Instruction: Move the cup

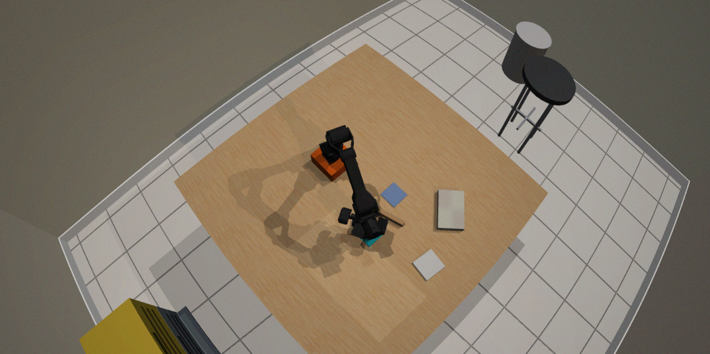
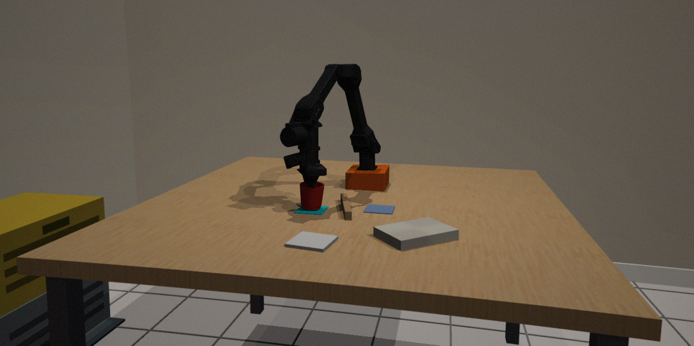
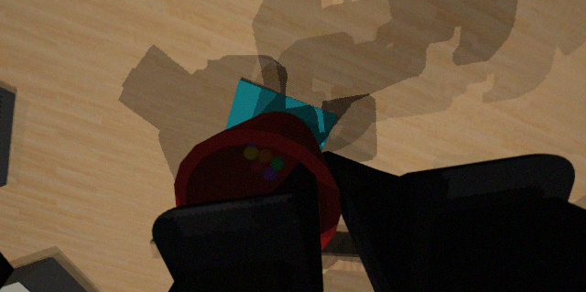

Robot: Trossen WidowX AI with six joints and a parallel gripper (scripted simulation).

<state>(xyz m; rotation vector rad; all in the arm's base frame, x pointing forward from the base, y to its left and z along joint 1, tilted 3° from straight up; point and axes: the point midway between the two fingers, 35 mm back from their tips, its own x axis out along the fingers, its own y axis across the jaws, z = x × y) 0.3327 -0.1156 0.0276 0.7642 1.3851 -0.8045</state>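
The teal pad is 5 cm below my gripper tip, 3 cm ahead of it and 2 cm to the left of it. From my gripper tip the other things lie so: low wooden bar (12 cm to the left, 4 cm below); red cup (3 cm ahead, 1 cm to the left); blue pad (22 cm to the left, 5 cm below, 3 cm behind).
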